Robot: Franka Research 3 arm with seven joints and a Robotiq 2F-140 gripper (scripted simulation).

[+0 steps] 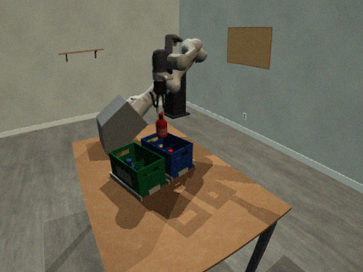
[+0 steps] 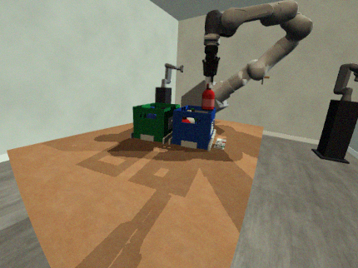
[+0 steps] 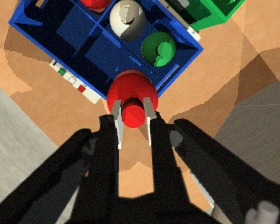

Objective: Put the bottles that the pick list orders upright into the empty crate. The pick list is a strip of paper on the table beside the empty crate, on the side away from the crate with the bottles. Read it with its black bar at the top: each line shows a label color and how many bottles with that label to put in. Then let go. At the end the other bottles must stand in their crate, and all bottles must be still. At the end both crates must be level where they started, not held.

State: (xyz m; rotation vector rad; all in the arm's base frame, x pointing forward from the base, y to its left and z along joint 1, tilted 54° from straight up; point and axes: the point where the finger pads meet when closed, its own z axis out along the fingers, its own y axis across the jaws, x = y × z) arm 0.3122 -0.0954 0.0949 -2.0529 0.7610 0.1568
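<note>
Now: hand 24 cm above the green bottle, 9 cm to the left of it and 1 cm short of it. Round my hand: white bottle: 24 cm below, 10 cm ahead, 7 cm to the right; then blue crate: 24 cm below, 9 cm ahead, 3 cm to the right; then pick list: 32 cm below, 12 cm to the left, 9 cm ahead.
</note>
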